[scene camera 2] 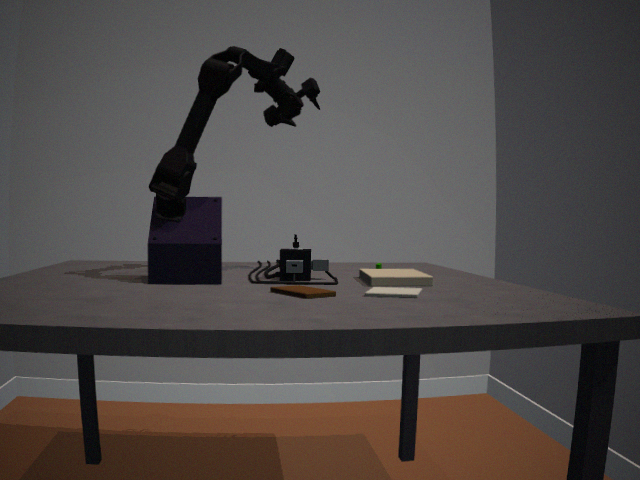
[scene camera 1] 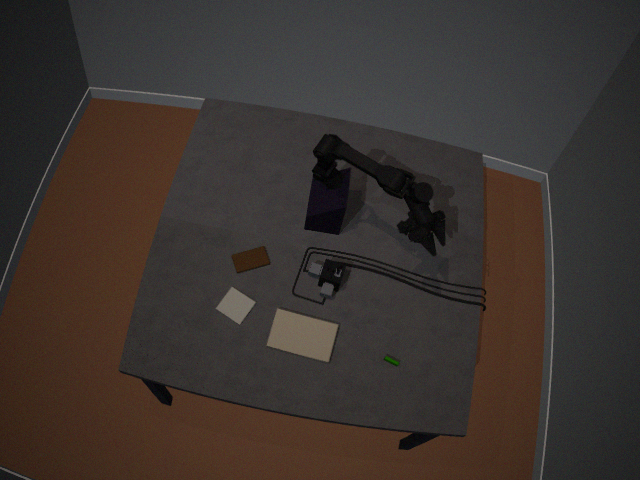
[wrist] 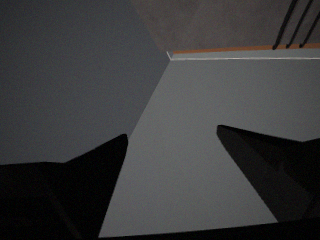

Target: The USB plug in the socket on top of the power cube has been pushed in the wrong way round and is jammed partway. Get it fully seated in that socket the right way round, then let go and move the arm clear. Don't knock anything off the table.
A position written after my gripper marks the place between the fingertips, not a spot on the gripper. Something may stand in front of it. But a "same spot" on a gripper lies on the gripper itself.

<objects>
my gripper: scene camera 2 307, 117; scene camera 1; wrist
same spot on my gripper: (wrist: 78, 192) = (scene camera 1: 423, 239)
</objects>
